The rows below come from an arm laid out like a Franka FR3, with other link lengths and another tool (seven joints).
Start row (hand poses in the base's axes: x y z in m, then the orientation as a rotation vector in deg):
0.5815 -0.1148 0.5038 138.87 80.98 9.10
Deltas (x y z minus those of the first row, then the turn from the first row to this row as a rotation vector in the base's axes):
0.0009 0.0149 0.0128 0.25 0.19 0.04
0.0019 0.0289 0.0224 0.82 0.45 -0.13
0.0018 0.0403 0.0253 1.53 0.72 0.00
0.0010 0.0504 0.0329 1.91 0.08 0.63
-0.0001 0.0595 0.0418 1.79 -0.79 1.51
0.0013 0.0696 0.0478 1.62 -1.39 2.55
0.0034 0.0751 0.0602 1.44 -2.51 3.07
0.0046 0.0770 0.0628 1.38 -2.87 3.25
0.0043 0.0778 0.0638 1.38 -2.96 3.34
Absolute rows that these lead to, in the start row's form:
0.5824 -0.0999 0.5166 139.12 81.17 9.07
0.5834 -0.0859 0.5262 139.80 81.22 9.14
0.5833 -0.0745 0.5291 140.40 81.67 9.38
0.5825 -0.0644 0.5367 140.01 82.27 10.59
0.5814 -0.0553 0.5456 138.95 82.95 11.74
0.5828 -0.0452 0.5516 137.84 83.92 12.58
0.5849 -0.0397 0.5640 136.85 84.01 13.88
0.5861 -0.0378 0.5666 136.53 84.05 14.30
0.5858 -0.0370 0.5676 136.42 84.12 14.43

